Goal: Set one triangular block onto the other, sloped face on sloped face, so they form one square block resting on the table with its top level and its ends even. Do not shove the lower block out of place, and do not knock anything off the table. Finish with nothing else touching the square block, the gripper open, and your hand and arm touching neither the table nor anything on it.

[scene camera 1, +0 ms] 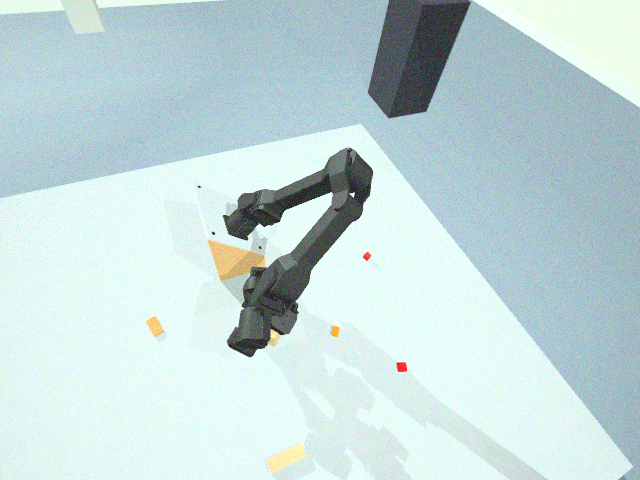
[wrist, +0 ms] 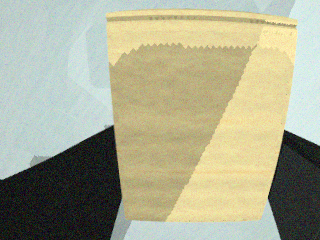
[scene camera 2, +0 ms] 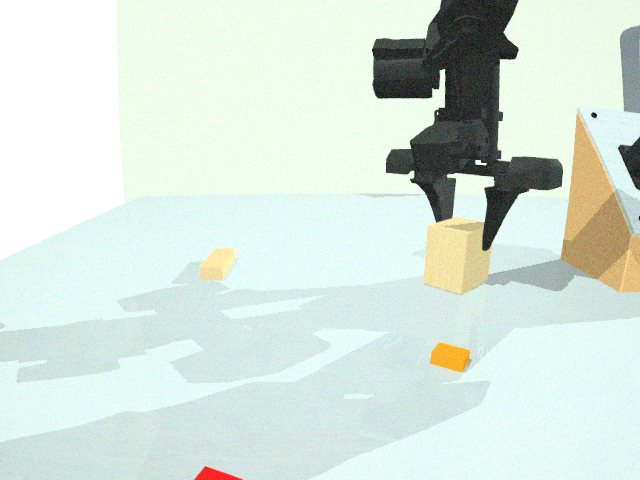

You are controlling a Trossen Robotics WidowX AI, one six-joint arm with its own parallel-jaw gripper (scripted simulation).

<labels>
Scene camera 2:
my gripper: 464,245
triangular block: 474,228
tan bar: 215,267
yellow cube: 450,357
triangular block: 451,263
</labels>
